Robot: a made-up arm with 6 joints.
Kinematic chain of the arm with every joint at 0, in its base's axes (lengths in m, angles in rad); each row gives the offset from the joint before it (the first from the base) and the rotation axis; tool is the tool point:
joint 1: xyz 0 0 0.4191 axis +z
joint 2: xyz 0 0 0 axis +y
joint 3: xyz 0 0 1.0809 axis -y
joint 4: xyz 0 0 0 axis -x
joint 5: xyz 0.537 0 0 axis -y
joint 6: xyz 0 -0.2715 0 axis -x
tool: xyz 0 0 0
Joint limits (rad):
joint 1: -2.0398..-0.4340
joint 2: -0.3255..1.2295
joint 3: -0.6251..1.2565
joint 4: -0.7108..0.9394
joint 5: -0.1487..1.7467
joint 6: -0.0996..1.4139
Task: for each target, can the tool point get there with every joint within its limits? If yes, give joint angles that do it. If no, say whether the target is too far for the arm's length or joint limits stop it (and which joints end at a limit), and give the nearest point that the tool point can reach.
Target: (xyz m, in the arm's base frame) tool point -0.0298 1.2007 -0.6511
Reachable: no: joint limits stop it (at a limit: joint 1, joint 2, joint 3, joint 4) | nearest point 0.5469 -0.4802 0.3150 | short by 2.023 m
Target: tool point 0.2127 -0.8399 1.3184
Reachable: yes | joints -1.0192 0.2828 -0.1259 0.3049 0.5095 0.9307
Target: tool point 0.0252 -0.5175 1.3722
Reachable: yes | joints -0.9822 -0.0746 -0.2099 -0.1960 1.4089 0.7035
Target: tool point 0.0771 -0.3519 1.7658
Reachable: yes | joints -0.5545 -0.1963 0.2063 0.3098 1.2476 0.7277
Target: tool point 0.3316 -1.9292 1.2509
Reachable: no: too far | nearest point 0.2602 -1.5135 1.0717 | short by 0.458 m
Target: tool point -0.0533 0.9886 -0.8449
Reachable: no: joint limits stop it (at a limit: joint 1, joint 2, joint 3, joint 4) | nearest point -0.4991 -0.5298 0.3150 | short by 1.962 m
